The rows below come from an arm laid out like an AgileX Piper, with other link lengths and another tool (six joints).
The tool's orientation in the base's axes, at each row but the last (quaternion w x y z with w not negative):
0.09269 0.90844 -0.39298 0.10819
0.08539 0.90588 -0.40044 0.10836
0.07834 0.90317 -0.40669 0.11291
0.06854 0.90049 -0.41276 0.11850
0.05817 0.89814 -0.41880 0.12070
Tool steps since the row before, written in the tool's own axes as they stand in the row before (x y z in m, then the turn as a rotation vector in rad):
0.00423 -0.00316 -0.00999 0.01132 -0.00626 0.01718
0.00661 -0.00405 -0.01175 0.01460 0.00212 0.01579
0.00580 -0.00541 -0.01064 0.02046 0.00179 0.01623
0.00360 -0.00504 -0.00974 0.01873 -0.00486 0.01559
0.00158 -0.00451 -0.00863 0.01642 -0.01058 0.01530
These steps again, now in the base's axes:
0.00391 0.00173 0.01046 0.01428 -0.00799 -0.01395
0.00584 0.00086 0.01278 0.01002 -0.01554 -0.01118
0.00631 0.00188 0.01152 0.01410 -0.01963 -0.01005
0.00457 0.00281 0.01022 0.01796 -0.01391 -0.01007
0.00299 0.00351 0.00872 0.02086 -0.00847 -0.01043

